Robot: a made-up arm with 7 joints.
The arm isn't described. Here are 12 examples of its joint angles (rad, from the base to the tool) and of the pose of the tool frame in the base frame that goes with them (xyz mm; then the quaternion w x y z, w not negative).
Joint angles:
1: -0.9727 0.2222 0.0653 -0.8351 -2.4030 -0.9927 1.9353
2: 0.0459 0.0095 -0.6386 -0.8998 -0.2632 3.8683 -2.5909
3: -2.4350 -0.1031 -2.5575 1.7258 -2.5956 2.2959 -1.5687
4: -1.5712 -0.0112 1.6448 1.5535 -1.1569 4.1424 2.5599
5: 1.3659 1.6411 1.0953 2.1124 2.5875 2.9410 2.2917
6: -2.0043 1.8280 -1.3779 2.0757 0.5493 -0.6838 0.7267
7: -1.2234 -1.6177 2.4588 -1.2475 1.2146 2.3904 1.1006
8: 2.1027 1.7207 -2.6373 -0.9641 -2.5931 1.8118 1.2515
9: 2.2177 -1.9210 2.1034 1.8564 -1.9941 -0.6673 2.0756
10: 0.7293 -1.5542 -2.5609 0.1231 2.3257 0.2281 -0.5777
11: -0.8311 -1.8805 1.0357 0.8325 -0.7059 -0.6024 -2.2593
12: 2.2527 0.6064 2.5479 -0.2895 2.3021 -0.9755 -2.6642
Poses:
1: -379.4 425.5 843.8 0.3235 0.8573 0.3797 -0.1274
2: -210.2 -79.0 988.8 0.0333 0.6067 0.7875 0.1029
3: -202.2 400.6 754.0 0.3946 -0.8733 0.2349 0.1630
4: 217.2 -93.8 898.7 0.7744 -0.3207 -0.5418 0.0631
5: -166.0 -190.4 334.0 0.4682 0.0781 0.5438 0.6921
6: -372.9 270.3 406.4 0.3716 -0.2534 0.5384 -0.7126
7: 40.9 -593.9 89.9 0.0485 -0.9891 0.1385 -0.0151
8: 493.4 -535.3 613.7 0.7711 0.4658 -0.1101 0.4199
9: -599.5 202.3 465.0 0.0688 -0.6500 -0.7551 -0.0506
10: 881.3 415.4 462.4 0.1076 0.7929 0.5732 0.1764
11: 550.6 -381.0 -130.1 0.6336 -0.3107 -0.7031 -0.0872
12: 580.2 -179.0 1064.1 0.0758 -0.1298 0.9438 0.2945
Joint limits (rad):
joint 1: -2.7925..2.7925
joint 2: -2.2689..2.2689
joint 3: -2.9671..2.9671
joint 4: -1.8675..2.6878
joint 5: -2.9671..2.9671
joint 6: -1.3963..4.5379
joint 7: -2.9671..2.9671
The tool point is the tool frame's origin. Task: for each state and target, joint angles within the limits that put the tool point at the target. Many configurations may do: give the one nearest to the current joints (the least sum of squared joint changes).
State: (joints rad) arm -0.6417 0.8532 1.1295 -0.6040 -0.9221 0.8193 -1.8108
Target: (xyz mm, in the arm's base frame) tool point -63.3 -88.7 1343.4
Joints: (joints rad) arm -0.5711 -0.0212 1.2066 0.1999 -1.2863 0.2564 -1.8108
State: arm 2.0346 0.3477 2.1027 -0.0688 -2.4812 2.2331 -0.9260
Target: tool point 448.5 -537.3 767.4
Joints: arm 2.0019 0.7899 2.0776 -0.0148 -2.4948 2.1173 -0.9260
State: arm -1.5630 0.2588 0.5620 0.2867 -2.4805 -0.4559 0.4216
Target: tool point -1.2 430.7 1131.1
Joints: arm -1.7711 0.1680 0.2722 -0.2428 -2.6000 -0.9702 0.4216
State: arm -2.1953 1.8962 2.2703 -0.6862 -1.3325 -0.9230 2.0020
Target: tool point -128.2 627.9 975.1
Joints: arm -1.8536 1.1178 2.2818 -0.5661 -1.3425 -0.6383 2.0020
